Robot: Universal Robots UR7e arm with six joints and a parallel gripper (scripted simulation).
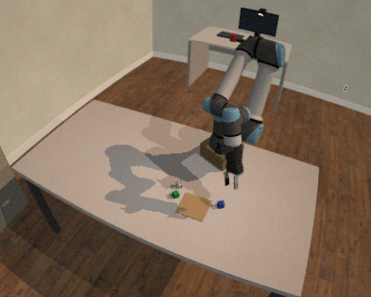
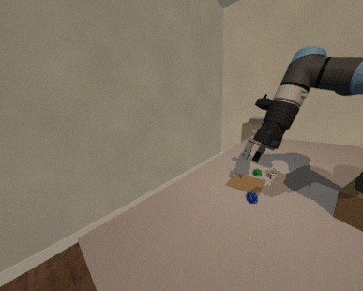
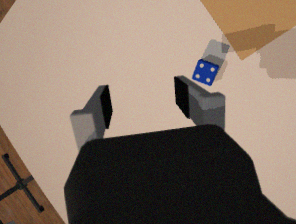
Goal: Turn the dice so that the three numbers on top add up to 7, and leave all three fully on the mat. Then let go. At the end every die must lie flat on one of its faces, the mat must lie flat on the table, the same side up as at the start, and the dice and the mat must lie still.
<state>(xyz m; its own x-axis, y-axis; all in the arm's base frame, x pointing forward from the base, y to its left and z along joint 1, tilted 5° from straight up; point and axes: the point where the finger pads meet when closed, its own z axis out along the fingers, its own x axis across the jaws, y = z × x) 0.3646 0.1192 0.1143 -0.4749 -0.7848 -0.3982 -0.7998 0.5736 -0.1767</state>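
Now: hand 26 cm to the left of the white die, 18 cm above it and 7 cm past it. From my hand the other things lie so: blue die 18 cm below, 3 cm to the right, 1 cm behind; then green die 26 cm to the right, 18 cm below; then tan mat 19 cm below, 15 cm to the right, 3 cm ahead.
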